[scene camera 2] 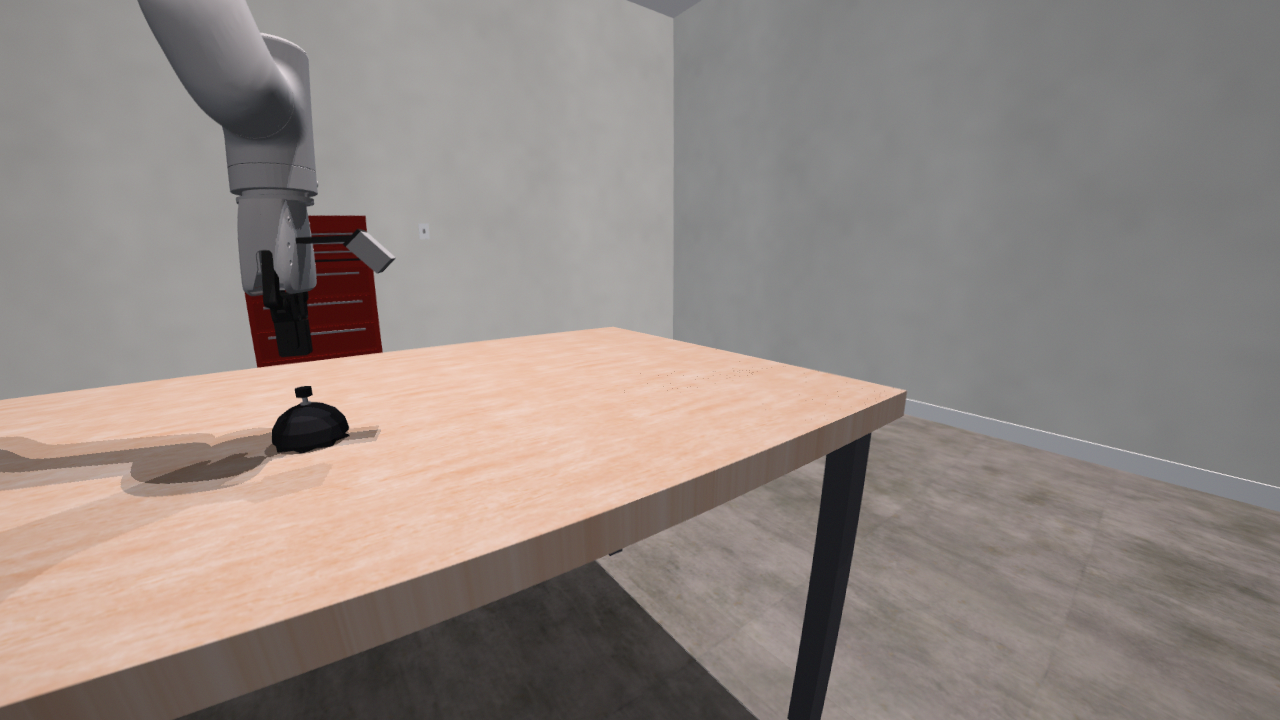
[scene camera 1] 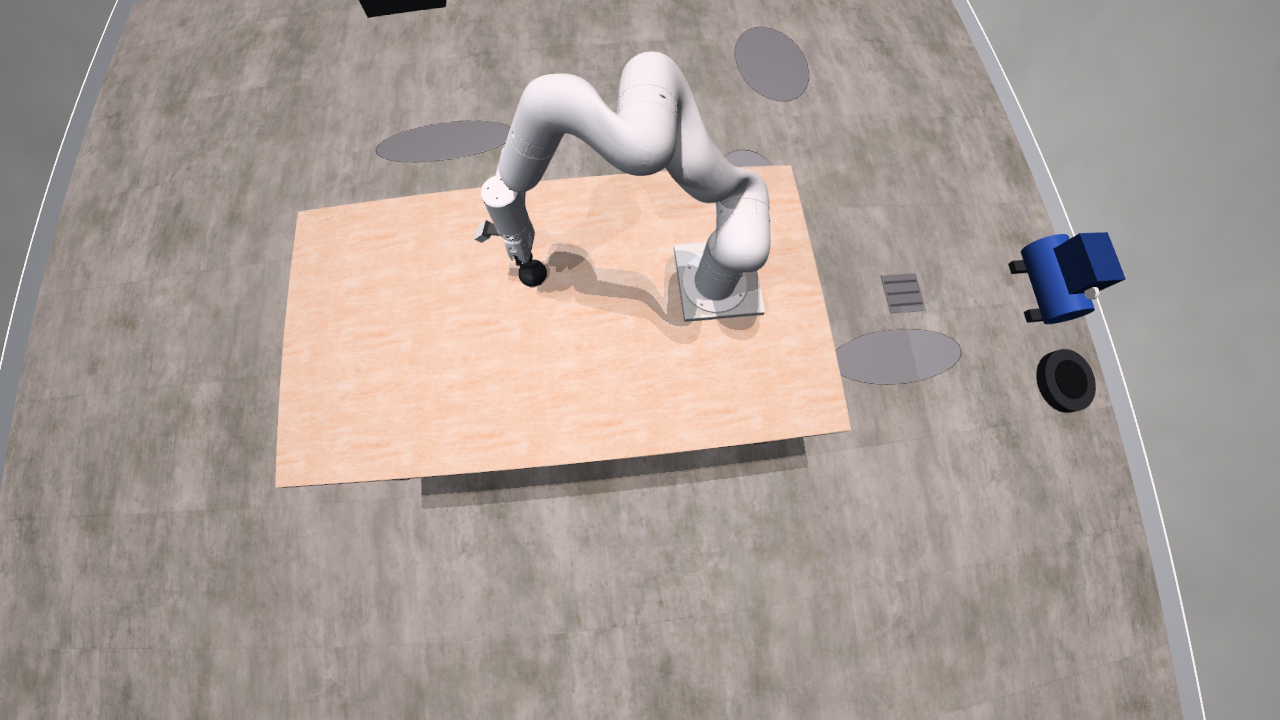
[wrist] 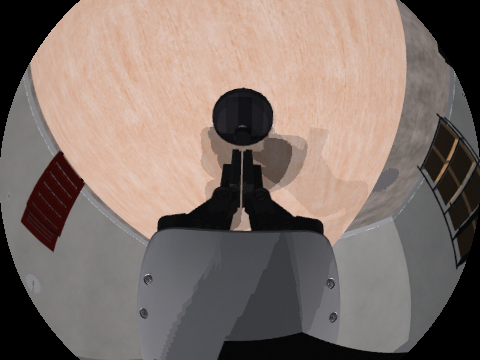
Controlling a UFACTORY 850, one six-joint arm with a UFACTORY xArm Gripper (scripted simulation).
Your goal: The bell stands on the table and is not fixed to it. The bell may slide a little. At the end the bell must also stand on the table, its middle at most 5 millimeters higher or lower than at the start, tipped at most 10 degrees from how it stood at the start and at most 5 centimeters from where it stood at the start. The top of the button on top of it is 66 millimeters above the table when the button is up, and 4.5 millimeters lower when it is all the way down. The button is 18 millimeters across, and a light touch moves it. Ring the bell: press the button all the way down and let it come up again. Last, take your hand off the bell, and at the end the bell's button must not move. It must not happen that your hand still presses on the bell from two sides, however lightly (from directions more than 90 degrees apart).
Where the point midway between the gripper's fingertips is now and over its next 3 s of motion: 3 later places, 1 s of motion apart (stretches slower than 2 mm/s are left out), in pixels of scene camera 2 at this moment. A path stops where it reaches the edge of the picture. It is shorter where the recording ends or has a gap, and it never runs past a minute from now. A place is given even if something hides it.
My gripper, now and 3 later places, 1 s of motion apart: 296, 355; 301, 381; 303, 390; 299, 372
